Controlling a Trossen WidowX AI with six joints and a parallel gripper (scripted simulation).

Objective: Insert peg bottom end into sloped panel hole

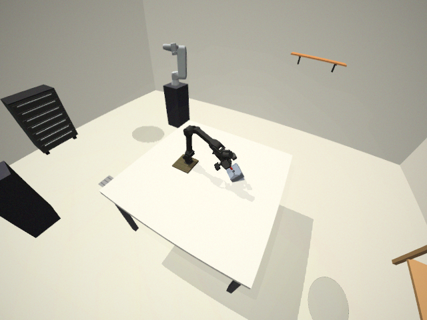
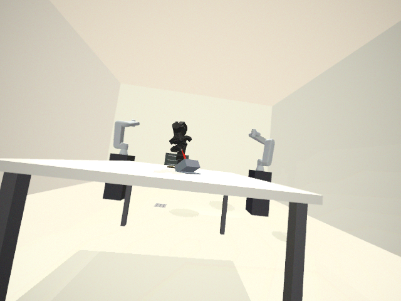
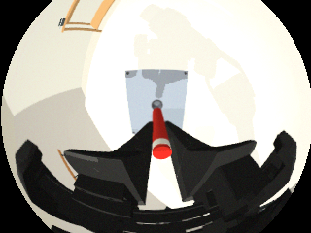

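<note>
My gripper tip is 4 cm short of the sloped panel, 4 cm to the right of it and 9 cm above it. Also, from my gripper tip: red peg 1 cm behind, 1 cm to the right, 1 cm above.
</note>
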